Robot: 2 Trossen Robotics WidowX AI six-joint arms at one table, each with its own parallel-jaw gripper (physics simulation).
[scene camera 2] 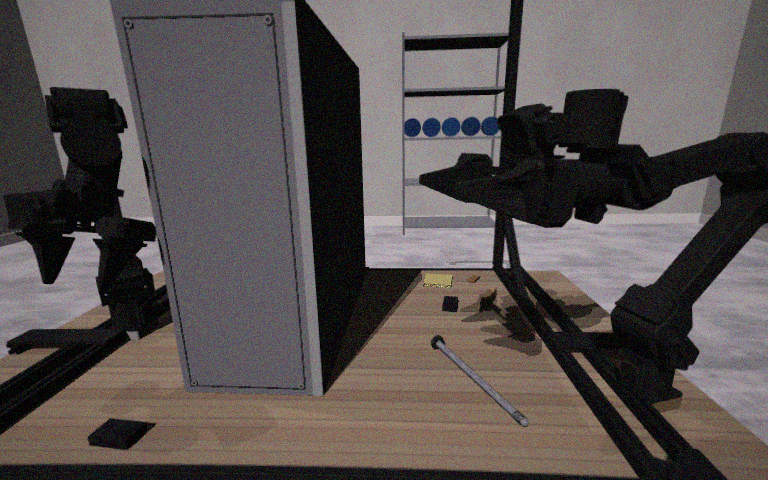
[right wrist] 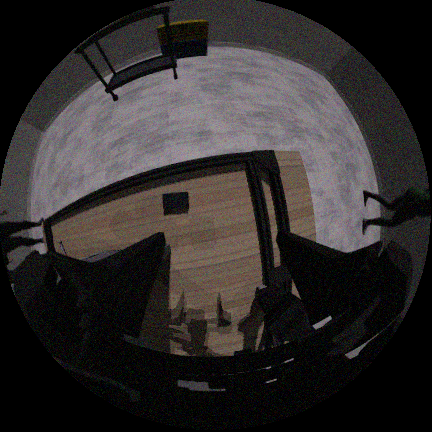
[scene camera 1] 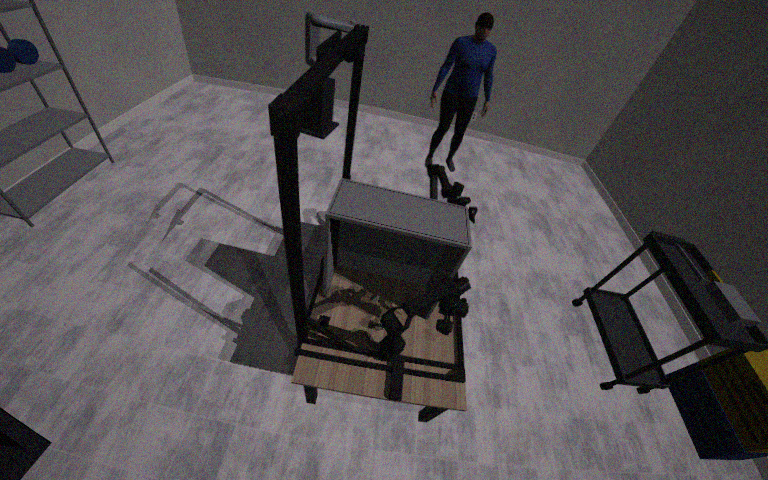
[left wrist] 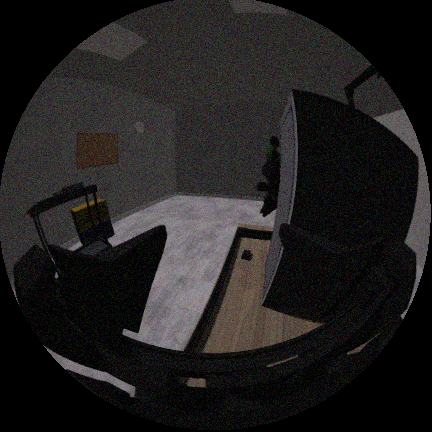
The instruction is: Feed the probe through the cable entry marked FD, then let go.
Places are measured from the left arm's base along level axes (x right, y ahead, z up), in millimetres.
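Pixels of known places: left gripper, fingertip midpoint: (scene camera 2: pixel 435 183) (left wrist: pixel 224 230); right gripper, fingertip midpoint: (scene camera 2: pixel 75 287) (right wrist: pixel 222 237) (left wrist: pixel 264 212); left arm's base, link origin: (scene camera 2: pixel 644 386) (right wrist: pixel 48 257); right arm's base, link origin: (scene camera 2: pixel 133 323) (right wrist: pixel 270 294) (scene camera 1: pixel 386 354).
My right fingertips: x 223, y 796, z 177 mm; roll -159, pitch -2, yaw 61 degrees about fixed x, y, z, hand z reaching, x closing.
Ahead of a thing's pixels: the offset from my right fingertips to its top centre. Level surfaces: height alone.
The probe, a thin grey rod with a dark round end @[dx -117, dy -568, dz -171 mm] (scene camera 2: pixel 480 380), lies on the wooden table @[dz -196 mm] (scene camera 2: pixel 368 430) to the right of the tall grey cabinet @[dx +209, dy -310, dz +369 mm] (scene camera 1: pixel 399 209) (scene camera 2: pixel 209 203) (left wrist: pixel 350 175). The entry marked FD does not show. My left gripper (scene camera 2: pixel 430 180) (left wrist: pixel 224 230) is open and empty. In scene camera 2 it hangs above the table, to the right of the cabinet and higher than the probe. My right gripper (scene camera 1: pixel 453 321) (scene camera 2: pixel 76 287) (right wrist: pixel 222 237) is open and empty, pointing down on the cabinet's other side. The left gripper is hard to make out in scene camera 1.
A flat black block @[dx -80, dy -47, dz -182 mm] (scene camera 2: pixel 120 433) (left wrist: pixel 247 255) (right wrist: pixel 175 203) lies near the table edge. A yellow pad @[dx +301, dy -689, dz -185 mm] (scene camera 2: pixel 437 280), a small orange piece @[dx +286, dy -790, dz -188 mm] (scene camera 2: pixel 473 279) and a second black block @[dx +150, dy -654, dz -182 mm] (scene camera 2: pixel 450 303) lie behind the probe. A dark post (scene camera 1: pixel 287 226) rises beside the cabinet. Dark rails (scene camera 2: pixel 589 396) run along the table.
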